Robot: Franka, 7 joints.
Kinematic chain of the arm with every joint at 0, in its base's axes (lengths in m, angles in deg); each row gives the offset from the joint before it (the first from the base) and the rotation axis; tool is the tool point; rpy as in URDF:
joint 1: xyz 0 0 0.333 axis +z
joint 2: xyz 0 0 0 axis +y
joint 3: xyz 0 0 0.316 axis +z
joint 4: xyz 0.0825 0 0 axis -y
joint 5: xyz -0.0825 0 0.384 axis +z
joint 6: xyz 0 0 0 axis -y
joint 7: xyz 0.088 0 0 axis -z
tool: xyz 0 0 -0.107 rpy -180 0 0
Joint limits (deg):
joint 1: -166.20..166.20
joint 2: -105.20..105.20
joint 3: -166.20..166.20
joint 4: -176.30..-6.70
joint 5: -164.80..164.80
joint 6: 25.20..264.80
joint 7: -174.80..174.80
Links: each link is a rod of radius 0.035 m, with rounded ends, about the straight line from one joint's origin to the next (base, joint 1, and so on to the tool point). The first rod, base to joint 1, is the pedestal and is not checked.
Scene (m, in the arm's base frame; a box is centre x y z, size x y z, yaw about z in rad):
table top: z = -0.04
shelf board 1: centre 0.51 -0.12 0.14 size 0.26 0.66 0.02 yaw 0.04
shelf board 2: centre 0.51 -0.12 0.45 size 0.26 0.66 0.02 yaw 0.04
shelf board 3: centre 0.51 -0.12 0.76 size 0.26 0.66 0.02 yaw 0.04
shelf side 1: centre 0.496 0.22 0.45 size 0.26 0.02 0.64 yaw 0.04
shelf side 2: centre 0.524 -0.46 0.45 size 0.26 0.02 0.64 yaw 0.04
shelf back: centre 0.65 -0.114 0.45 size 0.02 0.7 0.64 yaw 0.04
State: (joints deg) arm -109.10 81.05 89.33 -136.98 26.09 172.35 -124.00
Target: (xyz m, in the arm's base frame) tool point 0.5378 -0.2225 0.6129
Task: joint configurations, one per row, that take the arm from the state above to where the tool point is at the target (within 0.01 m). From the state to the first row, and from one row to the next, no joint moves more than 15 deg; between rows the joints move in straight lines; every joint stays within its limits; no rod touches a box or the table.
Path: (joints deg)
1: -123.09 81.56 91.35 -146.72 27.08 175.44 -124.00
2: -137.09 82.07 93.36 -156.46 28.07 178.53 -124.00
3: -151.08 82.58 95.38 -166.21 29.06 181.62 -124.00
4: -165.07 83.08 97.40 -175.95 30.06 184.71 -124.00
5: -156.03 90.19 109.09 -169.14 27.36 179.64 -124.00
6: -146.98 97.30 120.77 -162.32 24.67 174.58 -124.00
7: -137.93 104.40 132.46 -155.51 21.98 169.51 -124.00
8: -124.50 92.85 126.03 -142.13 21.95 170.46 -124.00
9: -111.07 81.29 119.59 -128.75 21.92 171.41 -124.00
10: -97.64 69.74 113.15 -115.37 21.90 172.35 -124.00

